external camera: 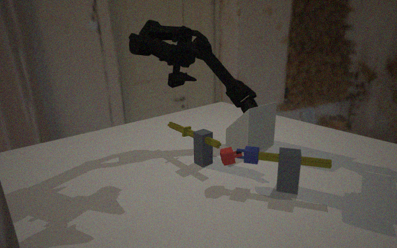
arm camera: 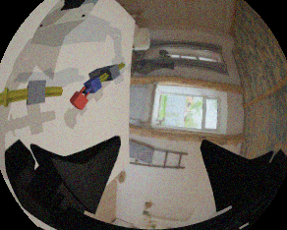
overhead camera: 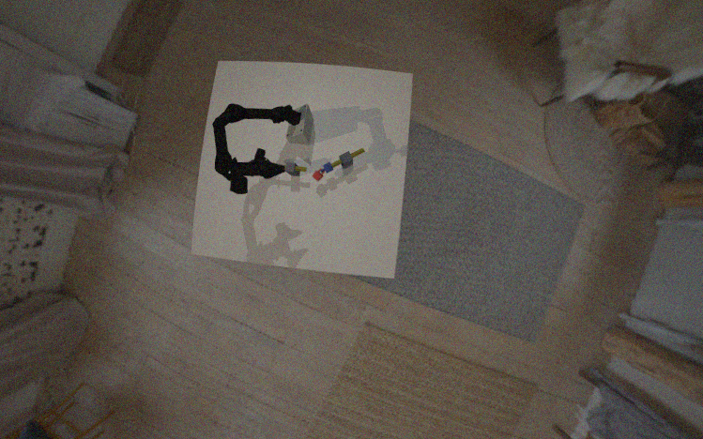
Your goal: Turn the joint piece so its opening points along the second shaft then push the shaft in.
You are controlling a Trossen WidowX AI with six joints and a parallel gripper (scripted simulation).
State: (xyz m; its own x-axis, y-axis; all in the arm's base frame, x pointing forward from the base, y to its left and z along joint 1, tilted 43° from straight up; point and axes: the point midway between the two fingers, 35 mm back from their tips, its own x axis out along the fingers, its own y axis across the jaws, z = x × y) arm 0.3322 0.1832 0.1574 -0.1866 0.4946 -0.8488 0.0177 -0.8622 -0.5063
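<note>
My gripper tip is now 40 mm past the red joint piece, 100 mm to the right of it and 270 mm above it.
</note>
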